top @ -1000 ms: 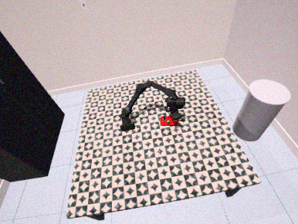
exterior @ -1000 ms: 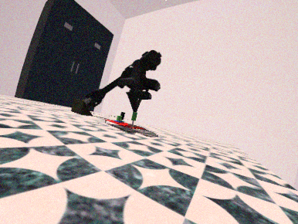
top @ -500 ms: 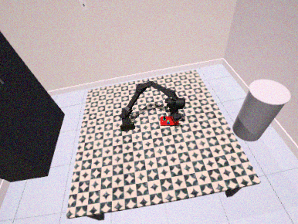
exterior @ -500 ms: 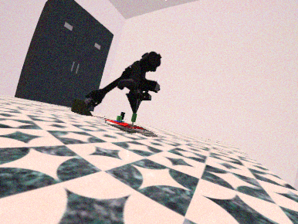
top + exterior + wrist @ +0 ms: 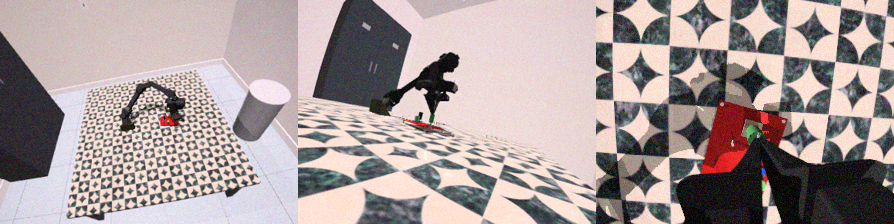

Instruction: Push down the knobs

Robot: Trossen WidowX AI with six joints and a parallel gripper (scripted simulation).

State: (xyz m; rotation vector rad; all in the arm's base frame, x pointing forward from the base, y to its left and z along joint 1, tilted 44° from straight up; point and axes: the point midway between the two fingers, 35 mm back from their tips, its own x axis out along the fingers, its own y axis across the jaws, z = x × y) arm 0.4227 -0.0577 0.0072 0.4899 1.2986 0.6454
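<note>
My gripper tip is now 10 mm above the green knob. Round my gripper tip: dark knob: 90 mm behind, 30 mm to the left, 20 mm below.
</note>
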